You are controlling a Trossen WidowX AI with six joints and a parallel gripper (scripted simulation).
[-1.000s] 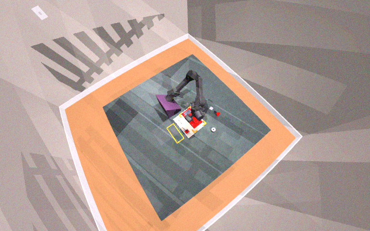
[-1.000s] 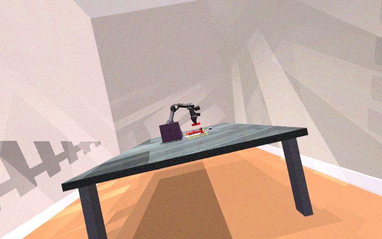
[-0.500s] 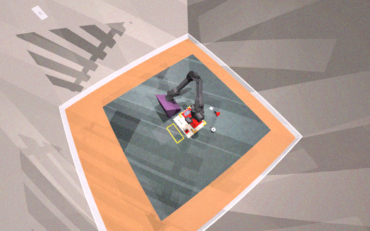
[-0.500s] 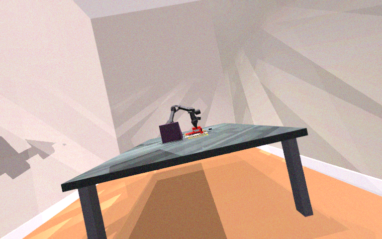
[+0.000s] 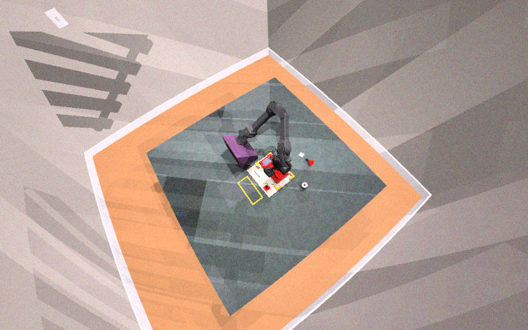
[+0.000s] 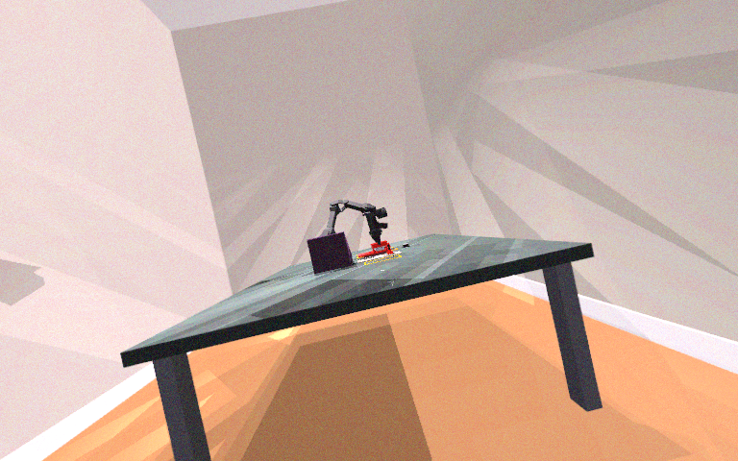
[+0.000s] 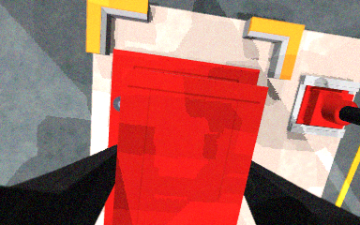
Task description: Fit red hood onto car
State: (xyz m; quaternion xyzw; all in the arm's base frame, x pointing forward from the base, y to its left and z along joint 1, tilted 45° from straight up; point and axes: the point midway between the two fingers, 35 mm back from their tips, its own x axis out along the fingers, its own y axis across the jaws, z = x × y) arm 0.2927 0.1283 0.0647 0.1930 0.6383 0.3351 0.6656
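Right now the white jig plate is 20 mm behind my gripper tip, 30 mm to the right of it and 50 mm below it. From my gripper tip the other things lie so: red hood 10 mm above.
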